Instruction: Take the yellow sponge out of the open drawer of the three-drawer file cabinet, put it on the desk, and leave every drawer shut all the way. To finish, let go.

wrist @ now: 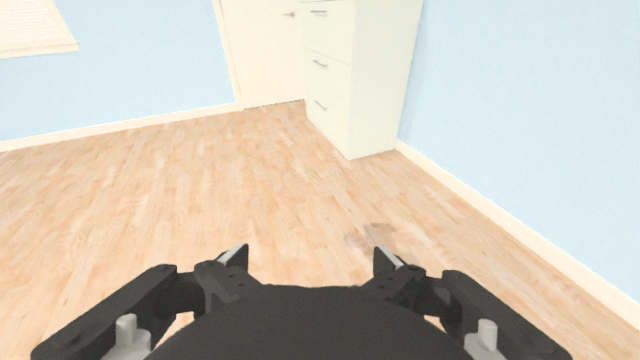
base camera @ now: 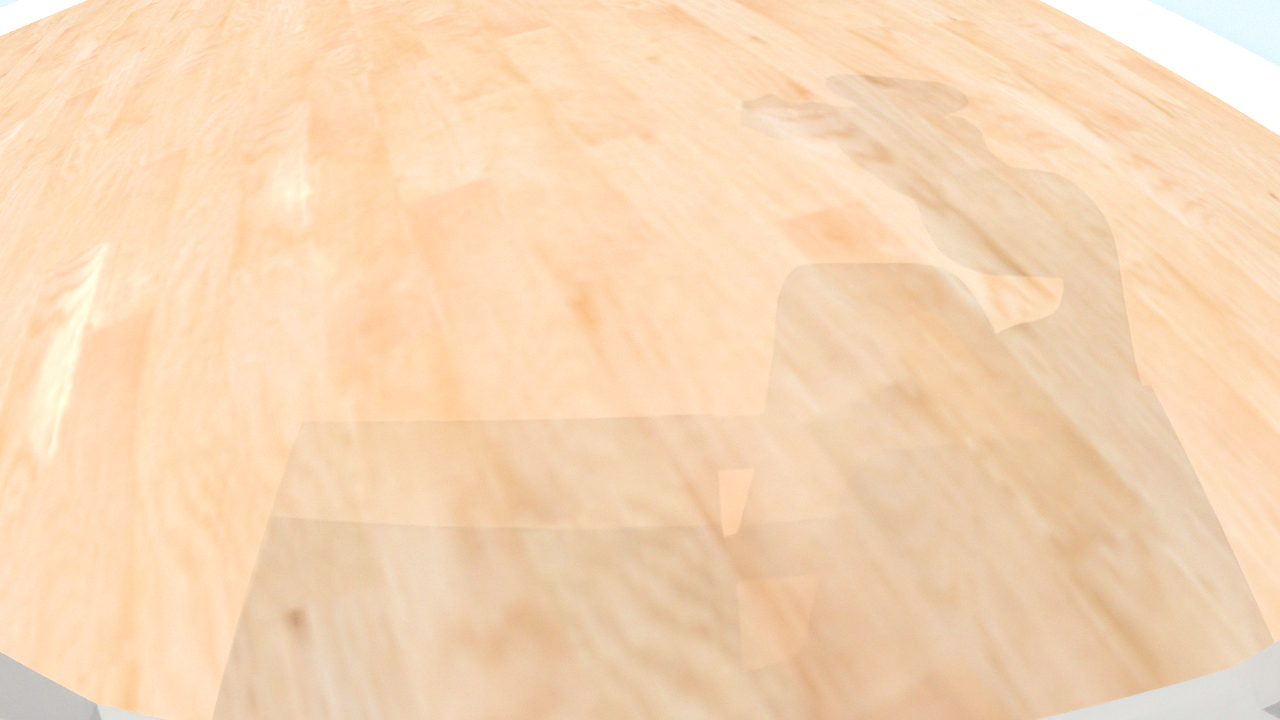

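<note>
My gripper (wrist: 311,259) is open and empty at the bottom of the wrist view, with floor showing between its fingertips. A tall pale cabinet (wrist: 377,75) stands well ahead, right of centre at the top of the wrist view. Three drawer fronts with grey bar handles show on its left-facing side, and they look flush. Its top is cut off or too close to the frame edge to judge, so I cannot tell whether it is the three-drawer file cabinet. The yellow sponge, an open drawer and the desk do not show in either view.
A cream door (wrist: 267,55) is behind the cabinet's left side. A blue wall (wrist: 525,100) with a white baseboard (wrist: 500,215) runs along the right. Another blue wall (wrist: 150,60) with part of a window is at the left. Robot shadows fall across the wooden floor (base camera: 537,268) (wrist: 175,200).
</note>
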